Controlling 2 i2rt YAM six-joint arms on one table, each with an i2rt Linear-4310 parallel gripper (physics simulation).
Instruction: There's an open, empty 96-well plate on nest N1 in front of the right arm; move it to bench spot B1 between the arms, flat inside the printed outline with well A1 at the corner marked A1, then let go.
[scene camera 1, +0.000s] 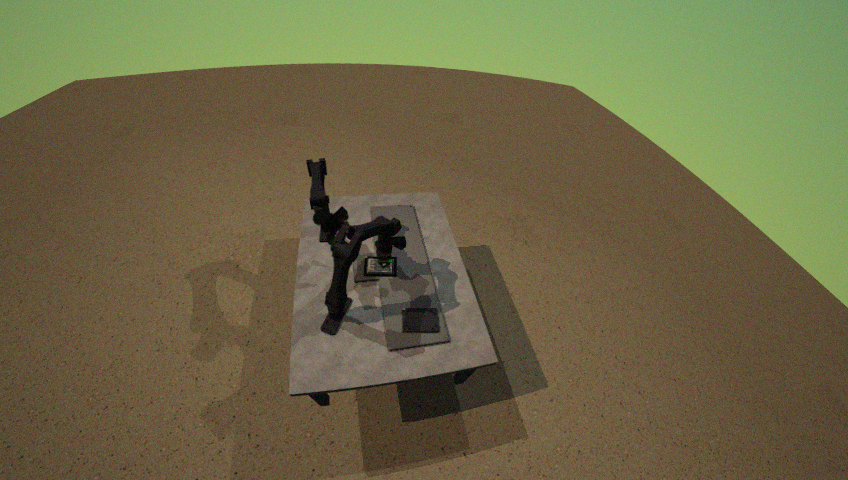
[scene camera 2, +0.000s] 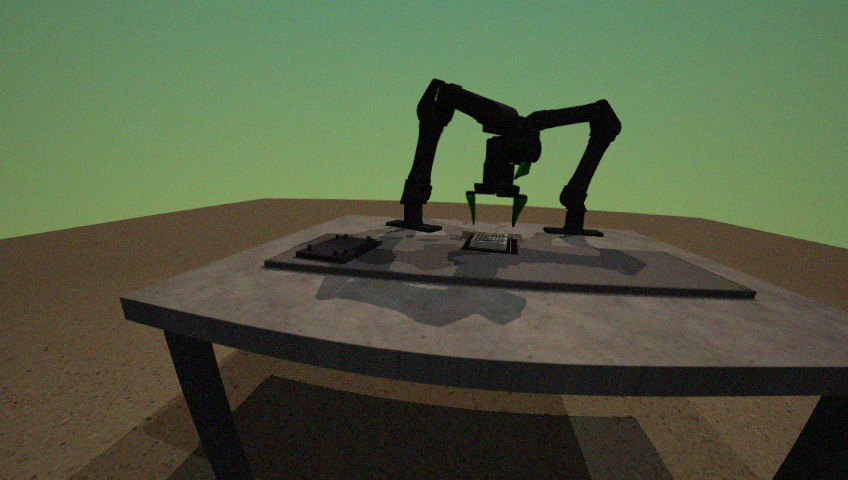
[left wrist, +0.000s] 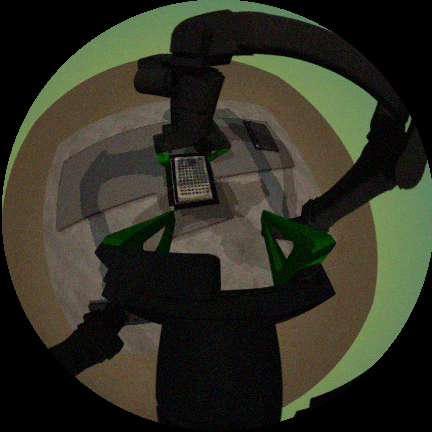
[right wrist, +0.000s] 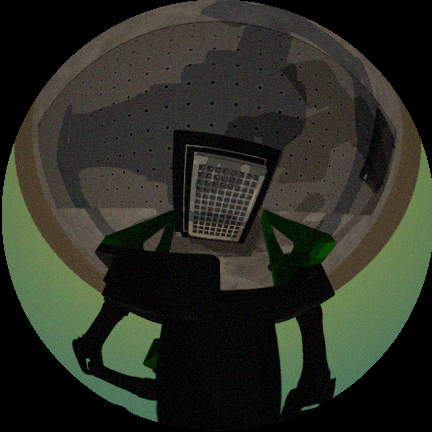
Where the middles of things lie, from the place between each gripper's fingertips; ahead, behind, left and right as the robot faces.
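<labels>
The dark outlined nest (right wrist: 185, 142) is 50 mm below my right hand and 10 mm behind it. As for the plate (right wrist: 223, 189), my right hand is 10 mm past it and 40 mm above it.
From my left gripper, the dark outlined nest is 14 cm ahead, 4 cm to the right and 18 cm below. That same gripper is 14 cm short of the plate, 4 cm to the left of it and 17 cm above it. Going by its middle, the plate is nearer to my right hand than to my left gripper.
</labels>
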